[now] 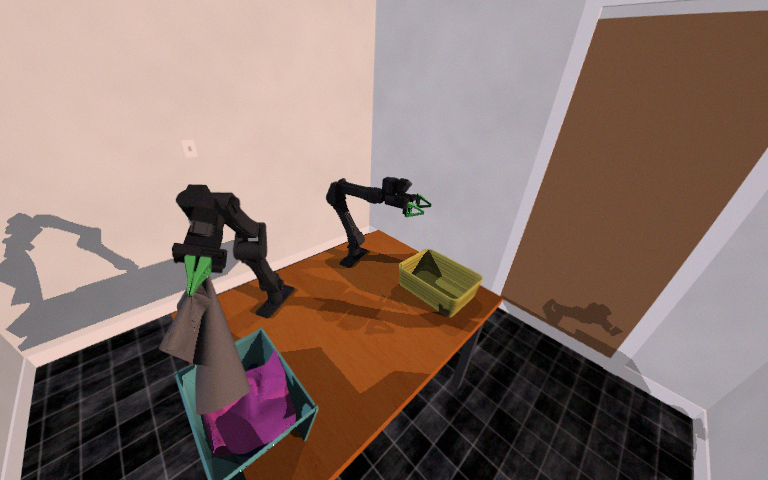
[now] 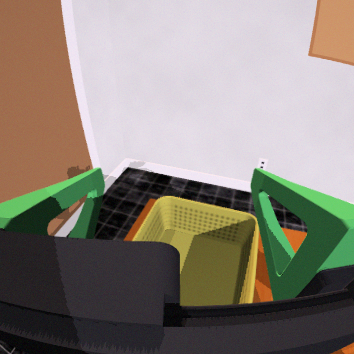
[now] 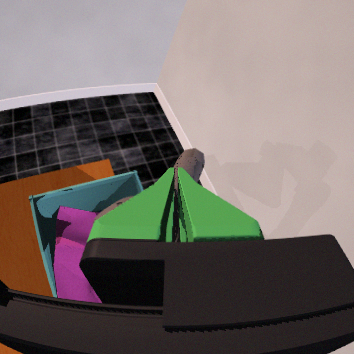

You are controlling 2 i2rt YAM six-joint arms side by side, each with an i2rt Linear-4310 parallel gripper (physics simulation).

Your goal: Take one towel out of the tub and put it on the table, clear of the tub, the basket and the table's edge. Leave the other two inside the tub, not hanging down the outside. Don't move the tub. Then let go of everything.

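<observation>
My right gripper [image 1: 190,292] [image 3: 175,175] is shut on a grey-brown towel [image 1: 219,362] [image 3: 191,162], which hangs in folds from the fingertips over the tub. Whether its lower end touches what lies below is unclear. The teal tub [image 1: 249,348] [image 3: 87,193] stands on the table [image 1: 303,339] [image 3: 17,225]. Magenta cloth [image 1: 260,410] [image 3: 75,262] lies crumpled inside it; I cannot tell where one towel ends and another begins. My left gripper [image 1: 425,207] [image 2: 177,175] is open and empty, high above the table near the basket.
A yellow basket [image 1: 424,289] [image 2: 200,220] stands near the table's far right corner and appears empty. The tub stands at the table's near left end, by its edge. Walls rise behind both arms, and a brown door [image 1: 640,141] is at the right.
</observation>
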